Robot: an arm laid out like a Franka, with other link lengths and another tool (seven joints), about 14 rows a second.
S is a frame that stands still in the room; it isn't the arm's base.
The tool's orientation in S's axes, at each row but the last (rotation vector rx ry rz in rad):
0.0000 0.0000 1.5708
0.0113 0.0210 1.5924
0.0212 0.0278 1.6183
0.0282 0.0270 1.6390
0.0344 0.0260 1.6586
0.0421 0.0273 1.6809
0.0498 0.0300 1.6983
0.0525 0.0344 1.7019
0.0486 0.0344 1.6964
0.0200 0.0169 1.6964
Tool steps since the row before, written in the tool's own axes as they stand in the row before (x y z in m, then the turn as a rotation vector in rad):
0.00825 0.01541 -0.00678 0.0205 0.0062 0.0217
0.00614 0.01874 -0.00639 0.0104 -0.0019 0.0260
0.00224 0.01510 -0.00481 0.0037 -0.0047 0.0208
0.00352 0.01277 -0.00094 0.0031 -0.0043 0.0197
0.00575 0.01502 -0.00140 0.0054 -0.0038 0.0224
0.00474 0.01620 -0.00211 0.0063 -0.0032 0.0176
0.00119 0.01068 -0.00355 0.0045 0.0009 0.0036
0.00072 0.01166 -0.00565 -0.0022 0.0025 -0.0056
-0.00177 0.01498 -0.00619 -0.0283 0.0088 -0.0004
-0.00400 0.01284 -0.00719 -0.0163 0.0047 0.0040
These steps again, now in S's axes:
-0.01541 0.00825 -0.00678 -0.0062 0.0205 0.0217
-0.01900 0.00569 -0.00604 0.0022 0.0106 0.0259
-0.01533 0.00150 -0.00435 0.0052 0.0040 0.0206
-0.01301 0.00264 -0.00049 0.0048 0.0034 0.0195
-0.01551 0.00441 -0.00079 0.0042 0.0056 0.0223
-0.01670 0.00294 -0.00136 0.0033 0.0065 0.0175
-0.01091 -0.00015 -0.00300 -0.0013 0.0043 0.0037
-0.01195 -0.00077 -0.00501 -0.0025 -0.0025 -0.0055
-0.01494 -0.00361 -0.00544 -0.0052 -0.0292 -0.0003
-0.01240 -0.00557 -0.00691 -0.0025 -0.0168 0.0041

